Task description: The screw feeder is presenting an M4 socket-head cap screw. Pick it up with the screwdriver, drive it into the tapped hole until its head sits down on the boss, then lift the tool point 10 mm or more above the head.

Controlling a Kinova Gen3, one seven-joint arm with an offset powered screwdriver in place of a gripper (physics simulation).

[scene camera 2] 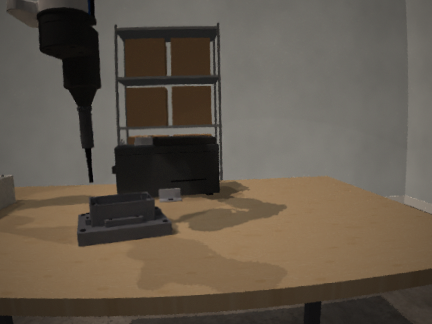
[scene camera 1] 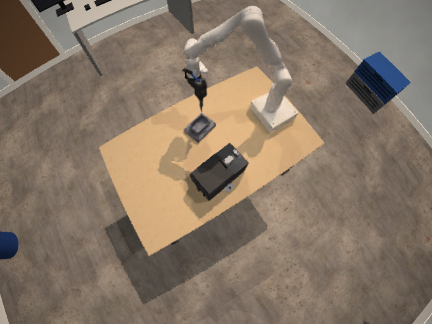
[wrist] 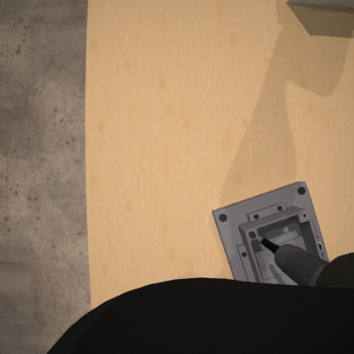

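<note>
My screwdriver (scene camera 1: 201, 110) (scene camera 2: 91, 181) (wrist: 264, 241) points down, its bit tip in the air above the grey housing (scene camera 2: 122, 211). No screw can be made out on the tip. In the wrist view a round dark grey disc (wrist: 252, 235), like a screw head, sits on the housing's corner boss beside the tip; the opposite corner shows a small dark hole (wrist: 304, 215). The housing stands on a grey base plate (scene camera 2: 125, 236) (wrist: 229, 231). The black screw feeder (scene camera 1: 217, 172) (scene camera 2: 167, 170) stands apart from it; no screw can be made out there.
A small light bracket (scene camera 1: 229, 187) (scene camera 2: 170, 195) is beside the feeder. The white robot base (scene camera 1: 275, 120) (scene camera 2: 6, 192) stands on the wooden table (scene camera 1: 145, 200) (scene camera 2: 325, 225). A shelf rack (scene camera 2: 117, 75) with brown boxes stands behind. Part of a grey object (wrist: 330, 4) shows at top right of the wrist view.
</note>
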